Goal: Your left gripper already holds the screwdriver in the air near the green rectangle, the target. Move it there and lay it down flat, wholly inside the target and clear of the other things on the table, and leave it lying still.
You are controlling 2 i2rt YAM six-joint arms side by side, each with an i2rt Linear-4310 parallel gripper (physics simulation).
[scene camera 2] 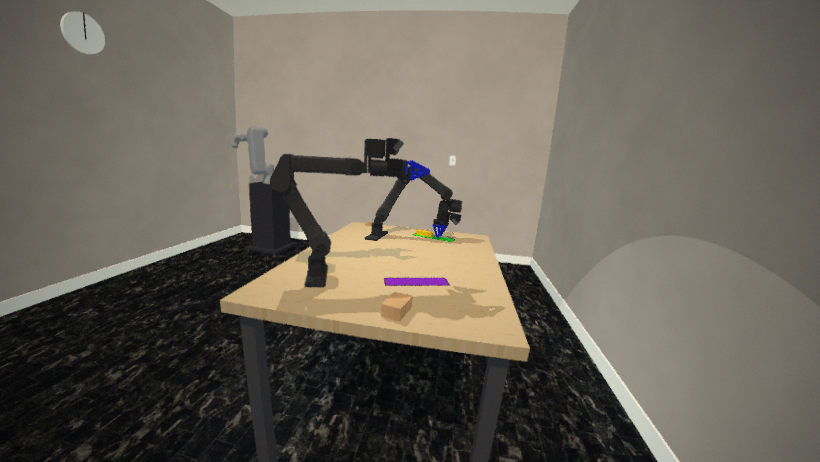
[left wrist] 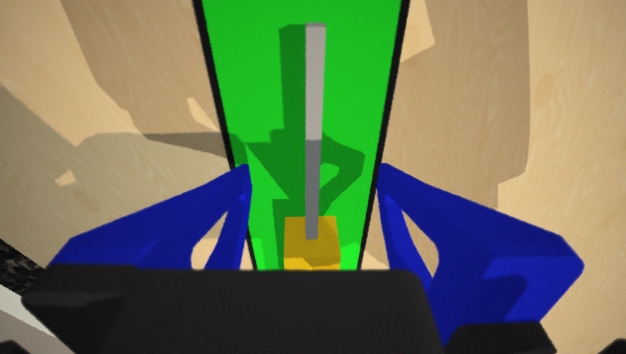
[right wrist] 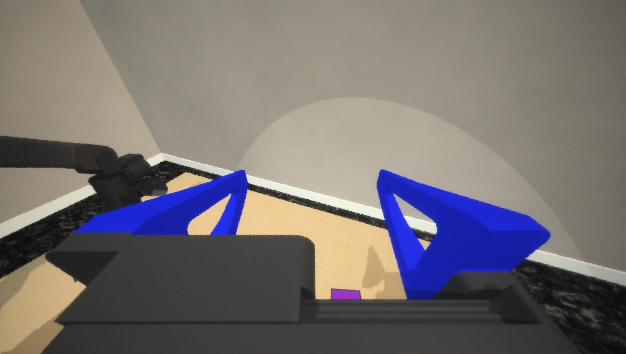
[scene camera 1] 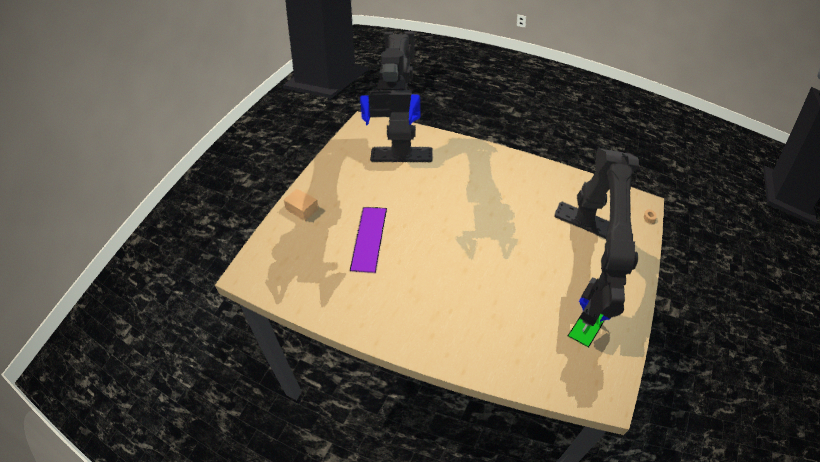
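Observation:
The screwdriver, with a grey shaft and a yellow handle (scene camera 2: 423, 233) (left wrist: 315, 80), lies flat on the green rectangle (scene camera 1: 589, 336) (scene camera 2: 447, 239) (left wrist: 355, 75), lengthwise and near its midline. The shaft's sides are inside the black border; the handle's back end is hidden in the left wrist view. My left gripper (scene camera 1: 594, 309) (scene camera 2: 438, 234) (left wrist: 314, 175) is partly open and low, one blue finger on each side of the screwdriver, with gaps on both sides. My right gripper (scene camera 1: 390, 121) (scene camera 2: 427, 170) (right wrist: 312, 177) is wide open and empty, high above the table.
A purple rectangle (scene camera 1: 368, 239) (scene camera 2: 416, 281) (right wrist: 345, 294) lies on the table at the left in scene camera 1. An orange-brown block (scene camera 1: 300, 204) (scene camera 2: 395, 307) stands near the table's left edge there. A small orange ring (scene camera 1: 646, 218) lies near the right corner, behind the left arm's base.

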